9 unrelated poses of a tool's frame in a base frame.
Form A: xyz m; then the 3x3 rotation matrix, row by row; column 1 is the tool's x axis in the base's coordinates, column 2 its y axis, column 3 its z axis. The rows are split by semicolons.
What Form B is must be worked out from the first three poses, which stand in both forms.
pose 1, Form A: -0.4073, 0.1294, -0.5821; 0.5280, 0.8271, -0.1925; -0.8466, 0.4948, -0.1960; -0.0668, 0.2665, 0.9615
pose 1, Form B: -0.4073, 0.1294, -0.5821, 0.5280, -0.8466, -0.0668, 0.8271, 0.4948, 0.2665
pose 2, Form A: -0.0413, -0.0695, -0.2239; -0.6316, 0.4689, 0.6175; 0.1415, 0.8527, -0.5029; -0.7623, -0.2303, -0.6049
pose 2, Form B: -0.0413, -0.0695, -0.2239, -0.6316, 0.1415, -0.7623, 0.4689, 0.8527, -0.2303
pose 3, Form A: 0.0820, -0.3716, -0.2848; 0.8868, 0.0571, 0.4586; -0.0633, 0.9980, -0.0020; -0.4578, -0.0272, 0.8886
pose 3, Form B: 0.0820, -0.3716, -0.2848, 0.8868, -0.0633, -0.4578, 0.0571, 0.9980, -0.0272
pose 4, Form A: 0.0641, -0.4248, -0.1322; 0.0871, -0.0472, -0.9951; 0.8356, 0.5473, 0.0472; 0.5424, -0.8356, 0.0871
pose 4, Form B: 0.0641, -0.4248, -0.1322, 0.0871, 0.8356, 0.5424, -0.0472, 0.5473, -0.8356
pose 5, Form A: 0.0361, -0.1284, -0.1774; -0.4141, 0.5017, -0.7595; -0.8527, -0.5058, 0.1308; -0.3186, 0.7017, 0.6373
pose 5, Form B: 0.0361, -0.1284, -0.1774, -0.4141, -0.8527, -0.3186, 0.5017, -0.5058, 0.7017
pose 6, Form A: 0.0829, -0.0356, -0.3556; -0.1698, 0.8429, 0.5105; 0.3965, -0.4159, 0.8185; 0.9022, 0.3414, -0.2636
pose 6, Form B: 0.0829, -0.0356, -0.3556, -0.1698, 0.3965, 0.9022, 0.8429, -0.4159, 0.3414
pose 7, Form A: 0.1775, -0.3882, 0.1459; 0.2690, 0.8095, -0.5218; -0.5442, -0.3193, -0.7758; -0.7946, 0.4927, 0.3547
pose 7, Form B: 0.1775, -0.3882, 0.1459, 0.2690, -0.5442, -0.7946, 0.8095, -0.3193, 0.4927
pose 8, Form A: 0.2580, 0.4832, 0.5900; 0.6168, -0.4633, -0.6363; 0.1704, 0.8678, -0.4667; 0.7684, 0.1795, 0.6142
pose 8, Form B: 0.2580, 0.4832, 0.5900, 0.6168, 0.1704, 0.7684, -0.4633, 0.8678, 0.1795
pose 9, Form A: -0.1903, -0.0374, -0.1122; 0.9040, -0.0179, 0.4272; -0.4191, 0.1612, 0.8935; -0.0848, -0.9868, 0.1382
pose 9, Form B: -0.1903, -0.0374, -0.1122, 0.9040, -0.4191, -0.0848, -0.0179, 0.1612, -0.9868
